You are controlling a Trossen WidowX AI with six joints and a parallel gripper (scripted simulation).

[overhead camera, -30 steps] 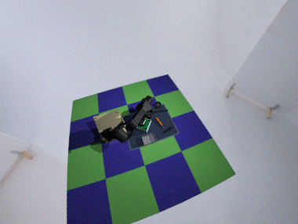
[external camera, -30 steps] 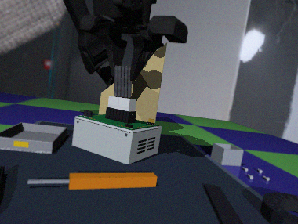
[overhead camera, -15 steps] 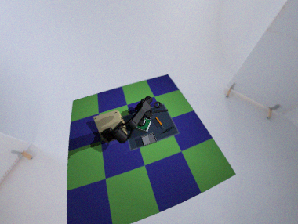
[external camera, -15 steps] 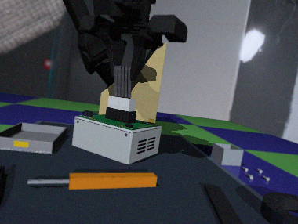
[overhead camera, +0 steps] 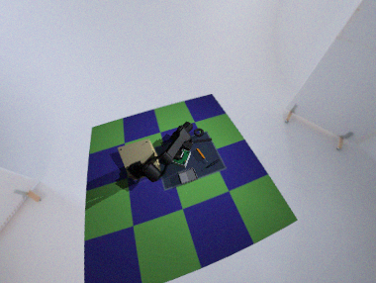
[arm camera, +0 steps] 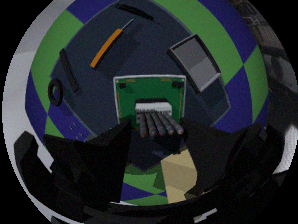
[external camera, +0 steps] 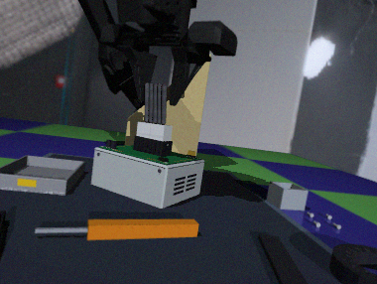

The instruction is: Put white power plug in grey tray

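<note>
My gripper tip is now 30 mm above the white power plug. The rest, counted from my gripper tip: black bar 220 mm ahead, 90 mm to the left, 120 mm below; dark mat 50 mm ahead, 120 mm below.
</note>
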